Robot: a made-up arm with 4 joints. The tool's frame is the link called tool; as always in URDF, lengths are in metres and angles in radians. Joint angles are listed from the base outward.
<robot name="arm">
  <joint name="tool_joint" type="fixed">
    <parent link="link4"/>
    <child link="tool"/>
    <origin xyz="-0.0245 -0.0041 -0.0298" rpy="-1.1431 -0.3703 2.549"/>
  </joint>
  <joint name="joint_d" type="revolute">
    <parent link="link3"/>
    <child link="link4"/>
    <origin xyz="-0.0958 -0.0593 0.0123" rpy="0 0 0"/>
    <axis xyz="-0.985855 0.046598 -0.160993"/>
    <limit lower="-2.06" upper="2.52"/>
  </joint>
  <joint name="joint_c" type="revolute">
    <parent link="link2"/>
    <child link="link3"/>
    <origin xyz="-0.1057 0.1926 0.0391" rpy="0 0 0"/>
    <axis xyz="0 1 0"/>
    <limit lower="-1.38" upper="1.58"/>
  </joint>
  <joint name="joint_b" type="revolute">
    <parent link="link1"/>
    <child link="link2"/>
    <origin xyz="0.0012 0.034 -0.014" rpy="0 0 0"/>
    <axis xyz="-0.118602 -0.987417 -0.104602"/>
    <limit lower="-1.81" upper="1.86"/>
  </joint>
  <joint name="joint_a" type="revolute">
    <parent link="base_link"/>
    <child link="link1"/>
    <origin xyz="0.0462 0.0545 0.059" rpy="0 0 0"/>
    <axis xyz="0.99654 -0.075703 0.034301"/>
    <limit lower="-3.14" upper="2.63"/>
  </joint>
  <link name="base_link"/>
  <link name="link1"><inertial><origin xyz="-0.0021 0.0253 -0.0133"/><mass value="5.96"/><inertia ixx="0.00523" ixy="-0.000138" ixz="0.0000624" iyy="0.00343" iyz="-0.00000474" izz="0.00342"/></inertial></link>
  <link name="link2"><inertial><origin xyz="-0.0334 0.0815 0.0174"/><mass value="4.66"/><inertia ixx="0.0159" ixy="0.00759" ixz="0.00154" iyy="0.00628" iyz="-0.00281" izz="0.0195"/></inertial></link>
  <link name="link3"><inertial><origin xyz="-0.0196 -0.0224 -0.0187"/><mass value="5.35"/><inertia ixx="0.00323" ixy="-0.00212" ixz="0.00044" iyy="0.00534" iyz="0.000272" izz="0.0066"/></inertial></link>
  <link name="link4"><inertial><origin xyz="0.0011 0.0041 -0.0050"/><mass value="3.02"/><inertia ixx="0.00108" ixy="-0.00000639" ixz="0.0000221" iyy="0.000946" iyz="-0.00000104" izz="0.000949"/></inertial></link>
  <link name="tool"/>
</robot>
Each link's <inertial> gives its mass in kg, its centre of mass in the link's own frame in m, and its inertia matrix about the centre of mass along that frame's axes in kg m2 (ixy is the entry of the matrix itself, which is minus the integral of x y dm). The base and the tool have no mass. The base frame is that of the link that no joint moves.
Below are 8 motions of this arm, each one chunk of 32 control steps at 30 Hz.
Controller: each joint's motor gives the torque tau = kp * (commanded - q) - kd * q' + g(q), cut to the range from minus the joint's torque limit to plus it. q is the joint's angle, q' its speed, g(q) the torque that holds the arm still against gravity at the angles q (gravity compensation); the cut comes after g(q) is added. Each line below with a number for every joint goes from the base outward.
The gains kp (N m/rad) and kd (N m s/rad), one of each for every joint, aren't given. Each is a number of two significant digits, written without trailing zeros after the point. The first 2 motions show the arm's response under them.
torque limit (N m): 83 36 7.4 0.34
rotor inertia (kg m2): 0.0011 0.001 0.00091 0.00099
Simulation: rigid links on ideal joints. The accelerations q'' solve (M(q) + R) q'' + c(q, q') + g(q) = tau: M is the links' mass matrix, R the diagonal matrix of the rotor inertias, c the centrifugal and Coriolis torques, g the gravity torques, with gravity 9.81 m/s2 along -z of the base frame. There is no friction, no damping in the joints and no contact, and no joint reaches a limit. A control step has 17 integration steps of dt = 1/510 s. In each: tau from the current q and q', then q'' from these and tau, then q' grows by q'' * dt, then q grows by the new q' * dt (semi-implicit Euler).
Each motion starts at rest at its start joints. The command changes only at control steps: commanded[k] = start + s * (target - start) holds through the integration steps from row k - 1 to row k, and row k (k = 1, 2, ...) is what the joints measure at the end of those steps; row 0 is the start. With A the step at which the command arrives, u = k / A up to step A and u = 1 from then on. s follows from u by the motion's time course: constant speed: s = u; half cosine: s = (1 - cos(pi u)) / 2; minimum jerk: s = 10 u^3 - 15 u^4 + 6 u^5; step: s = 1 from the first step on.
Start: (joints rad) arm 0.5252 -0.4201 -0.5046 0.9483
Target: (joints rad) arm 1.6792 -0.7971 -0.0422 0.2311
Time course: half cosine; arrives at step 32
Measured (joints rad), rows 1 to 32:
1: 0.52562 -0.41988 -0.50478 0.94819
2: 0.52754 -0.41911 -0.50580 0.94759
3: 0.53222 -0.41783 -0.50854 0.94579
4: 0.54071 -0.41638 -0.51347 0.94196
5: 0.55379 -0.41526 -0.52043 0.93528
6: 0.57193 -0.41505 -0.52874 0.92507
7: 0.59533 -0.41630 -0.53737 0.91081
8: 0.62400 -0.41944 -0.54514 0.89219
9: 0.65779 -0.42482 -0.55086 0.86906
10: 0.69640 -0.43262 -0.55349 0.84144
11: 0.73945 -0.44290 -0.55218 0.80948
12: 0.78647 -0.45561 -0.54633 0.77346
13: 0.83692 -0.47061 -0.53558 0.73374
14: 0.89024 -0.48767 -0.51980 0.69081
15: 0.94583 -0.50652 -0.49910 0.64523
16: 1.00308 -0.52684 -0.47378 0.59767
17: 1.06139 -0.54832 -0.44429 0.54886
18: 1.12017 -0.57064 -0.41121 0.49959
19: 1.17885 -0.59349 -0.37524 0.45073
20: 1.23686 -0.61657 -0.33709 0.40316
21: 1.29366 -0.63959 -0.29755 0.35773
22: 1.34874 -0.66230 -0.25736 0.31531
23: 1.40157 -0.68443 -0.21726 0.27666
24: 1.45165 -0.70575 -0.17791 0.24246
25: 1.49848 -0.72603 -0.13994 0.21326
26: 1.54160 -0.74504 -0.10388 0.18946
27: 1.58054 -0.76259 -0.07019 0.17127
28: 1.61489 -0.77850 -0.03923 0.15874
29: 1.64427 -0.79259 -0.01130 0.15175
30: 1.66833 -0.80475 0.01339 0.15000
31: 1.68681 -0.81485 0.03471 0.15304
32: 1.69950 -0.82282 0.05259 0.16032
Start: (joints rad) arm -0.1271 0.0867 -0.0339 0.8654
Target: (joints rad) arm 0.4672 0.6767 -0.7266 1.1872
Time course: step
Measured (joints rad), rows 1 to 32:
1: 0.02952 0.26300 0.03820 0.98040
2: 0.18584 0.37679 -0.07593 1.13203
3: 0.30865 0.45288 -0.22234 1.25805
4: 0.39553 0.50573 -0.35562 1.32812
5: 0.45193 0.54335 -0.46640 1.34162
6: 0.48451 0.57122 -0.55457 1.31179
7: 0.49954 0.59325 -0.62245 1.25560
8: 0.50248 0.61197 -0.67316 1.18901
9: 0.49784 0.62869 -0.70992 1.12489
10: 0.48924 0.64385 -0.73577 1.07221
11: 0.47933 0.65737 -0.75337 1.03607
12: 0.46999 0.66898 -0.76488 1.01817
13: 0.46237 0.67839 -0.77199 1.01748
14: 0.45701 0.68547 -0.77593 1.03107
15: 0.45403 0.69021 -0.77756 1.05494
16: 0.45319 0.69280 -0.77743 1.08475
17: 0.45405 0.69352 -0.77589 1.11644
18: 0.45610 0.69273 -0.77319 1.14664
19: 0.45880 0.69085 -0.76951 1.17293
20: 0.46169 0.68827 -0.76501 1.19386
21: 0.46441 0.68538 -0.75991 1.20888
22: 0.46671 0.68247 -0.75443 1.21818
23: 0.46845 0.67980 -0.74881 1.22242
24: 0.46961 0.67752 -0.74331 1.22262
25: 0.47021 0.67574 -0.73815 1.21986
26: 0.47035 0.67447 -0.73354 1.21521
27: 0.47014 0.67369 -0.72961 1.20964
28: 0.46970 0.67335 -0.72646 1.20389
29: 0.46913 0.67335 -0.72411 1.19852
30: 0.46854 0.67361 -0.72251 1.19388
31: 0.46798 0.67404 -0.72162 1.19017
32: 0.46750 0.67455 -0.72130 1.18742
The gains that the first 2 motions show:
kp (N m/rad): 77 34 2.9 0.18
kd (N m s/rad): 5.1 4 0.54 0.017
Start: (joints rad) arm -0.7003 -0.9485 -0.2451 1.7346
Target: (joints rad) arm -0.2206 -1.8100 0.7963 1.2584
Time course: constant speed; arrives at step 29
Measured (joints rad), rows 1 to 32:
1: -0.69919 -0.95075 -0.24868 1.73191
2: -0.69540 -0.95667 -0.25545 1.72221
3: -0.68814 -0.96647 -0.26238 1.70350
4: -0.67733 -0.98017 -0.26655 1.67606
5: -0.66334 -0.99768 -0.26563 1.64188
6: -0.64679 -1.01873 -0.25802 1.60400
7: -0.62836 -1.04293 -0.24290 1.56581
8: -0.60870 -1.06980 -0.22020 1.53049
9: -0.58836 -1.09883 -0.19048 1.50051
10: -0.56776 -1.12952 -0.15473 1.47747
11: -0.54722 -1.16140 -0.11419 1.46197
12: -0.52698 -1.19408 -0.07017 1.45375
13: -0.50718 -1.22722 -0.02393 1.45185
14: -0.48794 -1.26054 0.02345 1.45480
15: -0.46930 -1.29380 0.07107 1.46088
16: -0.45127 -1.32684 0.11823 1.46827
17: -0.43383 -1.35952 0.16443 1.47525
18: -0.41692 -1.39178 0.20935 1.48033
19: -0.40045 -1.42357 0.25281 1.48235
20: -0.38432 -1.45489 0.29474 1.48048
21: -0.36842 -1.48576 0.33519 1.47433
22: -0.35263 -1.51622 0.37423 1.46385
23: -0.33684 -1.54634 0.41204 1.44932
24: -0.32099 -1.57618 0.44876 1.43128
25: -0.30500 -1.60579 0.48458 1.41047
26: -0.28885 -1.63525 0.51969 1.38769
27: -0.27252 -1.66460 0.55423 1.36379
28: -0.25604 -1.69390 0.58836 1.33956
29: -0.23944 -1.72317 0.62221 1.31569
30: -0.22448 -1.74947 0.65850 1.29701
31: -0.21358 -1.77103 0.69467 1.28841
32: -0.20771 -1.78774 0.72754 1.29000

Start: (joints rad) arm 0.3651 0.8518 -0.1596 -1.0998
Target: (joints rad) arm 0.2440 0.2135 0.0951 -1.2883
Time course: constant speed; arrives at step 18
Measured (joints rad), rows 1 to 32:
1: 0.36320 0.84681 -0.16629 -1.09788
2: 0.35881 0.83590 -0.17661 -1.09230
3: 0.35229 0.81987 -0.18647 -1.08351
4: 0.34428 0.79953 -0.19348 -1.07325
5: 0.33547 0.77561 -0.19654 -1.06368
6: 0.32649 0.74873 -0.19537 -1.05681
7: 0.31780 0.71940 -0.19015 -1.05420
8: 0.30970 0.68804 -0.18131 -1.05683
9: 0.30234 0.65500 -0.16936 -1.06504
10: 0.29569 0.62057 -0.15481 -1.07867
11: 0.28965 0.58504 -0.13808 -1.09715
12: 0.28406 0.54864 -0.11960 -1.11963
13: 0.27875 0.51160 -0.09972 -1.14511
14: 0.27355 0.47415 -0.07881 -1.17251
15: 0.26835 0.43648 -0.05723 -1.20078
16: 0.26307 0.39875 -0.03533 -1.22892
17: 0.25766 0.36110 -0.01347 -1.25604
18: 0.25209 0.32362 0.00806 -1.28142
19: 0.25001 0.29280 0.03499 -1.30528
20: 0.25063 0.26757 0.06251 -1.32802
21: 0.25267 0.24692 0.08843 -1.34933
22: 0.25507 0.23022 0.11188 -1.36870
23: 0.25711 0.21704 0.13238 -1.38555
24: 0.25844 0.20703 0.14956 -1.39924
25: 0.25894 0.19988 0.16308 -1.40917
26: 0.25865 0.19523 0.17276 -1.41484
27: 0.25771 0.19273 0.17857 -1.41595
28: 0.25627 0.19201 0.18070 -1.41248
29: 0.25449 0.19269 0.17947 -1.40467
30: 0.25254 0.19443 0.17536 -1.39305
31: 0.25055 0.19690 0.16894 -1.37836
32: 0.24861 0.19981 0.16079 -1.36147

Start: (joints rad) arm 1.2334 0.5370 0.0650 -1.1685
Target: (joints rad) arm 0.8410 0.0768 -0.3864 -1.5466
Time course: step
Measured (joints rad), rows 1 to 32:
1: 1.14277 0.40755 -0.07292 -1.18070
2: 1.03350 0.30789 -0.11002 -1.22783
3: 0.94534 0.24908 -0.11220 -1.30772
4: 0.88472 0.21485 -0.12515 -1.39780
5: 0.84794 0.19375 -0.15710 -1.47836
6: 0.82852 0.17902 -0.20157 -1.53957
7: 0.82044 0.16698 -0.24966 -1.57913
8: 0.81918 0.15585 -0.29451 -1.59889
9: 0.82161 0.14490 -0.33207 -1.60261
10: 0.82573 0.13403 -0.36062 -1.59483
11: 0.83029 0.12344 -0.38011 -1.58019
12: 0.83460 0.11342 -0.39151 -1.56293
13: 0.83827 0.10425 -0.39635 -1.54649
14: 0.84117 0.09616 -0.39632 -1.53334
15: 0.84329 0.08926 -0.39307 -1.52487
16: 0.84471 0.08361 -0.38804 -1.52148
17: 0.84552 0.07917 -0.38237 -1.52279
18: 0.84586 0.07585 -0.37691 -1.52785
19: 0.84584 0.07352 -0.37222 -1.53541
20: 0.84555 0.07205 -0.36862 -1.54416
21: 0.84508 0.07129 -0.36622 -1.55290
22: 0.84451 0.07108 -0.36502 -1.56063
23: 0.84389 0.07129 -0.36491 -1.56667
24: 0.84326 0.07181 -0.36572 -1.57060
25: 0.84266 0.07251 -0.36726 -1.57232
26: 0.84211 0.07332 -0.36933 -1.57194
27: 0.84163 0.07416 -0.37173 -1.56976
28: 0.84122 0.07497 -0.37429 -1.56619
29: 0.84088 0.07572 -0.37687 -1.56170
30: 0.84063 0.07638 -0.37934 -1.55676
31: 0.84045 0.07692 -0.38161 -1.55181
32: 0.84034 0.07735 -0.38362 -1.54720

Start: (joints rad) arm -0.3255 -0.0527 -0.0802 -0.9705
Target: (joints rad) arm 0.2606 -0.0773 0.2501 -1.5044
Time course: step
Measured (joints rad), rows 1 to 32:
1: -0.21135 0.04119 -0.06030 -0.94469
2: -0.07369 0.07940 -0.14784 -0.92247
3: 0.04704 0.07639 -0.22232 -0.90880
4: 0.14123 0.04914 -0.24442 -0.91391
5: 0.20888 0.01081 -0.21064 -0.95085
6: 0.25379 -0.02912 -0.13303 -1.02894
7: 0.28146 -0.06526 -0.03086 -1.14836
8: 0.29732 -0.09550 0.07684 -1.29899
9: 0.30550 -0.11943 0.17691 -1.46372
10: 0.30862 -0.13714 0.26274 -1.62367
11: 0.30826 -0.14891 0.33188 -1.76261
12: 0.30544 -0.15519 0.38398 -1.86918
13: 0.30094 -0.15662 0.41975 -1.93763
14: 0.29536 -0.15398 0.44053 -1.96728
15: 0.28924 -0.14815 0.44815 -1.96155
16: 0.28302 -0.14004 0.44477 -1.92653
17: 0.27704 -0.13050 0.43268 -1.86971
18: 0.27155 -0.12029 0.41413 -1.79889
19: 0.26669 -0.11004 0.39129 -1.72134
20: 0.26255 -0.10025 0.36609 -1.64337
21: 0.25914 -0.09129 0.34017 -1.57003
22: 0.25645 -0.08342 0.31493 -1.50504
23: 0.25445 -0.07677 0.29142 -1.45085
24: 0.25309 -0.07142 0.27041 -1.40877
25: 0.25230 -0.06735 0.25242 -1.37911
26: 0.25201 -0.06451 0.23771 -1.36137
27: 0.25217 -0.06280 0.22635 -1.35447
28: 0.25267 -0.06207 0.21824 -1.35686
29: 0.25345 -0.06219 0.21314 -1.36678
30: 0.25442 -0.06299 0.21073 -1.38232
31: 0.25550 -0.06431 0.21063 -1.40161
32: 0.25662 -0.06599 0.21242 -1.42292

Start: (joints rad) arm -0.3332 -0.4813 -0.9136 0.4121
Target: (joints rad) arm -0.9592 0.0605 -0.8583 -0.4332
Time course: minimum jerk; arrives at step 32
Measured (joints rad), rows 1 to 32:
1: -0.33322 -0.48130 -0.91358 0.41209
2: -0.33341 -0.48130 -0.91338 0.41195
3: -0.33408 -0.48123 -0.91265 0.41143
4: -0.33571 -0.48089 -0.91092 0.41002
5: -0.33889 -0.47999 -0.90770 0.40705
6: -0.34421 -0.47810 -0.90266 0.40170
7: -0.35224 -0.47477 -0.89567 0.39310
8: -0.36344 -0.46952 -0.88680 0.38037
9: -0.37816 -0.46190 -0.87637 0.36269
10: -0.39658 -0.45155 -0.86487 0.33936
11: -0.41875 -0.43820 -0.85288 0.30984
12: -0.44454 -0.42169 -0.84105 0.27381
13: -0.47371 -0.40198 -0.83000 0.23124
14: -0.50587 -0.37914 -0.82032 0.18240
15: -0.54055 -0.35335 -0.81248 0.12800
16: -0.57720 -0.32490 -0.80686 0.06912
17: -0.61521 -0.29417 -0.80371 0.00728
18: -0.65395 -0.26160 -0.80314 -0.05568
19: -0.69278 -0.22772 -0.80515 -0.11771
20: -0.73106 -0.19312 -0.80962 -0.17670
21: -0.76818 -0.15839 -0.81633 -0.23069
22: -0.80354 -0.12417 -0.82497 -0.27804
23: -0.83662 -0.09107 -0.83518 -0.31757
24: -0.86691 -0.05968 -0.84654 -0.34866
25: -0.89401 -0.03054 -0.85862 -0.37123
26: -0.91755 -0.00412 -0.87095 -0.38570
27: -0.93729 0.01917 -0.88309 -0.39294
28: -0.95309 0.03904 -0.89459 -0.39408
29: -0.96492 0.05529 -0.90507 -0.39050
30: -0.97294 0.06784 -0.91414 -0.38367
31: -0.97743 0.07677 -0.92147 -0.37510
32: -0.97889 0.08227 -0.92678 -0.36631

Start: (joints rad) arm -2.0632 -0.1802 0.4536 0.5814
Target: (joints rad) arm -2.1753 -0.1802 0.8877 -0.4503
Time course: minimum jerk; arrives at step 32
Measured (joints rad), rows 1 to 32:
1: -2.06321 -0.18020 0.45361 0.58139
2: -2.06325 -0.18022 0.45367 0.58129
3: -2.06340 -0.18026 0.45394 0.58087
4: -2.06376 -0.18033 0.45463 0.57971
5: -2.06446 -0.18045 0.45601 0.57717
6: -2.06559 -0.18059 0.45836 0.57248
7: -2.06726 -0.18074 0.46194 0.56473
8: -2.06953 -0.18088 0.46697 0.55301
9: -2.07246 -0.18099 0.47360 0.53647
10: -2.07604 -0.18106 0.48196 0.51439
11: -2.08027 -0.18106 0.49208 0.48623
12: -2.08511 -0.18099 0.50398 0.45171
13: -2.09050 -0.18085 0.51759 0.41079
14: -2.09635 -0.18064 0.53283 0.36369
15: -2.10259 -0.18036 0.54958 0.31091
16: -2.10912 -0.18004 0.56767 0.25315
17: -2.11582 -0.17968 0.58694 0.19133
18: -2.12259 -0.17931 0.60717 0.12649
19: -2.12932 -0.17894 0.62814 0.05981
20: -2.13589 -0.17860 0.64961 -0.00750
21: -2.14220 -0.17831 0.67134 -0.07420
22: -2.14816 -0.17807 0.69305 -0.13908
23: -2.15367 -0.17791 0.71448 -0.20100
24: -2.15865 -0.17783 0.73536 -0.25892
25: -2.16305 -0.17784 0.75545 -0.31193
26: -2.16681 -0.17793 0.77447 -0.35926
27: -2.16990 -0.17811 0.79222 -0.40033
28: -2.17233 -0.17838 0.80849 -0.43474
29: -2.17411 -0.17871 0.82313 -0.46228
30: -2.17528 -0.17910 0.83605 -0.48297
31: -2.17591 -0.17955 0.84720 -0.49706
32: -2.17609 -0.18004 0.85664 -0.50506

